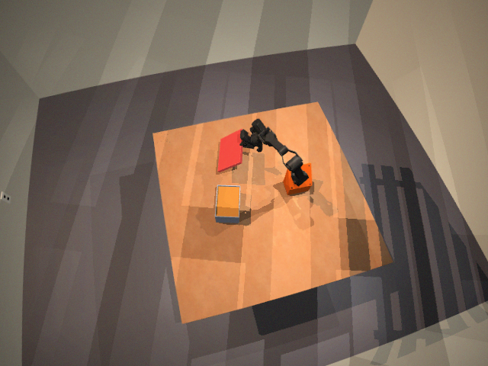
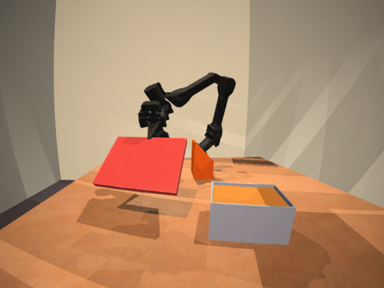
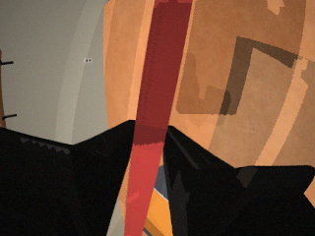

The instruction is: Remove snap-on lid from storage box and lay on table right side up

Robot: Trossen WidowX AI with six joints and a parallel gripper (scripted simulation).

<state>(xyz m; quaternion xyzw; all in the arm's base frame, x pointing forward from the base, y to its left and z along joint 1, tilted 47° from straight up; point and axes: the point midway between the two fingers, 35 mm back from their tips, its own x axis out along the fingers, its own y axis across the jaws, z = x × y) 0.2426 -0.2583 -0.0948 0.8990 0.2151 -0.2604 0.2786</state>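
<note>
My gripper tip is now 60 mm short of the red lid, 50 mm above it and 20 mm to the left of it. The rest, counted from my gripper tip: grey storage box (270 mm to the left, 180 mm below, 170 mm ahead).
</note>
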